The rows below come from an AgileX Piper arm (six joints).
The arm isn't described. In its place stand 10 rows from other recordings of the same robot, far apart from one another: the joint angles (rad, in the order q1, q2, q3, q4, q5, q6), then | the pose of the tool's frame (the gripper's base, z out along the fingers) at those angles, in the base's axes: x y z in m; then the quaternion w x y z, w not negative.
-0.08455, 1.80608, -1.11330, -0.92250, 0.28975, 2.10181 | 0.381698 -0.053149 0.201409 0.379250 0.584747 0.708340 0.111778
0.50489, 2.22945, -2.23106, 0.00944, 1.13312, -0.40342 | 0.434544 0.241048 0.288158 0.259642 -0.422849 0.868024 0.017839
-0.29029, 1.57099, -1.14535, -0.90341, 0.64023, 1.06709 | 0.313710 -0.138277 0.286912 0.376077 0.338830 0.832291 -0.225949
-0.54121, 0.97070, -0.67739, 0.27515, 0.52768, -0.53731 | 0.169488 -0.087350 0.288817 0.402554 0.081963 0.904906 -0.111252
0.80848, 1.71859, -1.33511, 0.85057, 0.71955, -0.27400 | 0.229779 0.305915 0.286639 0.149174 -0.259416 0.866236 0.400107
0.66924, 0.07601, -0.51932, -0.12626, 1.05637, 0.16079 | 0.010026 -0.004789 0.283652 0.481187 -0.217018 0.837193 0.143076
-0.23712, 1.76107, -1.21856, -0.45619, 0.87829, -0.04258 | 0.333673 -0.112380 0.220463 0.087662 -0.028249 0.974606 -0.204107
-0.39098, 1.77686, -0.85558, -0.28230, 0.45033, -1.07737 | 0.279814 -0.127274 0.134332 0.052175 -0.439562 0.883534 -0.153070
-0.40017, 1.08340, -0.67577, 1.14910, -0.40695, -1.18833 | 0.199701 -0.120155 0.320160 0.592269 0.240001 0.714242 -0.285437
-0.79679, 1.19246, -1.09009, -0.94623, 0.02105, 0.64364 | 0.190123 -0.196728 0.415374 0.591401 0.181116 0.693492 -0.369473
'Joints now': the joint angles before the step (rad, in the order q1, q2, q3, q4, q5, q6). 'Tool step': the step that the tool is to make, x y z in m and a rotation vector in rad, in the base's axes. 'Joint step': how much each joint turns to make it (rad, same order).
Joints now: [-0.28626 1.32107 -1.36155 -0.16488 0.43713 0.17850]
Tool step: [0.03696 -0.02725 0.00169 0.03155 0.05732 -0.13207]
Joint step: [-0.01883 0.16877 -0.19272 -0.16792 0.11378 0.18754]
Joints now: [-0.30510 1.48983 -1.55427 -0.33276 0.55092 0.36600]
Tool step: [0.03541 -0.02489 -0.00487 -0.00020 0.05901 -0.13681]
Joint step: [-0.00449 0.16919 -0.19383 -0.15975 0.12547 0.14674]
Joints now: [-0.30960 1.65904 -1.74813 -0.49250 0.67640 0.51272]
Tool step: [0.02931 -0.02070 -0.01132 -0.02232 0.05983 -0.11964]
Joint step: [-0.00056 0.15106 -0.16719 -0.12561 0.11430 0.08715]
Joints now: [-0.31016 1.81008 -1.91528 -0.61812 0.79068 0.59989]
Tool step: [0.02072 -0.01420 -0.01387 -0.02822 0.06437 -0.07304]
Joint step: [-0.00047 0.11470 -0.12144 -0.07178 0.08494 0.01780]
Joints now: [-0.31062 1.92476 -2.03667 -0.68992 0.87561 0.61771]
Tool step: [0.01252 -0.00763 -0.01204 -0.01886 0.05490 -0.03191]
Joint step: [0.00034 0.07129 -0.06970 -0.03225 0.05026 -0.01314]
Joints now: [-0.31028 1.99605 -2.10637 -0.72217 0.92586 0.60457]
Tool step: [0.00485 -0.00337 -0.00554 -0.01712 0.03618 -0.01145]
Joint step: [0.00044 0.03099 -0.03012 -0.01870 0.02531 -0.01767]
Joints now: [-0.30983 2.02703 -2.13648 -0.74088 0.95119 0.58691]
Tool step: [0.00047 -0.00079 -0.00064 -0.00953 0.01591 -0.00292]
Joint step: [0.00044 0.00632 -0.00810 -0.00790 0.01069 -0.01113]
